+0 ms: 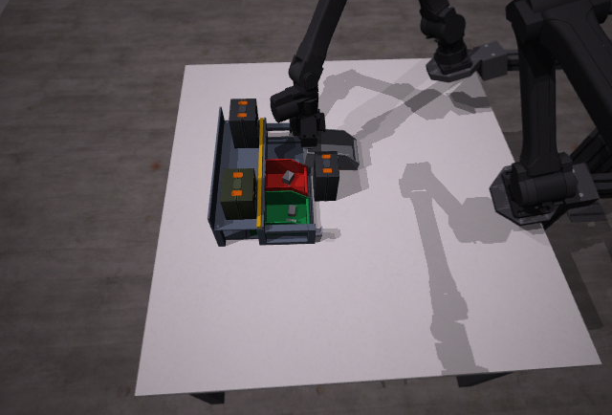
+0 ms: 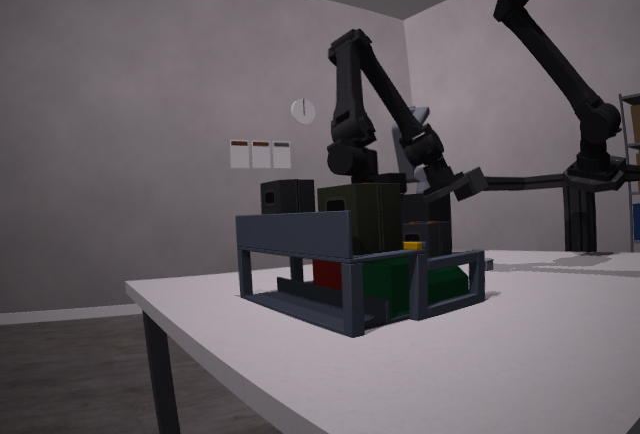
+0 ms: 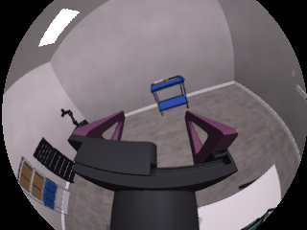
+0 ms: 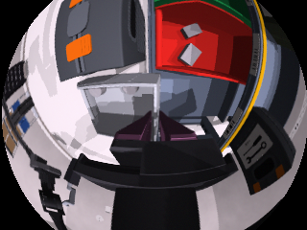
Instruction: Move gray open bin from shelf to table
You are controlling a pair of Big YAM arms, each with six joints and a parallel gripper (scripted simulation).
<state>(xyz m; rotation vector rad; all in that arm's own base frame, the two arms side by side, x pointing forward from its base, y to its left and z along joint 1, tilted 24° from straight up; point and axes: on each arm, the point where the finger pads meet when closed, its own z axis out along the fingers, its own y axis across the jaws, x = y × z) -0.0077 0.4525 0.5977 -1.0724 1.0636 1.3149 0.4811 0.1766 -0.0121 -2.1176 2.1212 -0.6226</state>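
Now: the gray bin 8 cm behind my right hand, 1 cm to the left of it and 4 cm below it. The rest, counted from my right hand: green bin (11 cm ahead, 21 cm to the left, 4 cm below); then red bin (10 cm ahead, 10 cm to the left, 4 cm below); then shelf (13 cm ahead, 9 cm to the left, 2 cm below).
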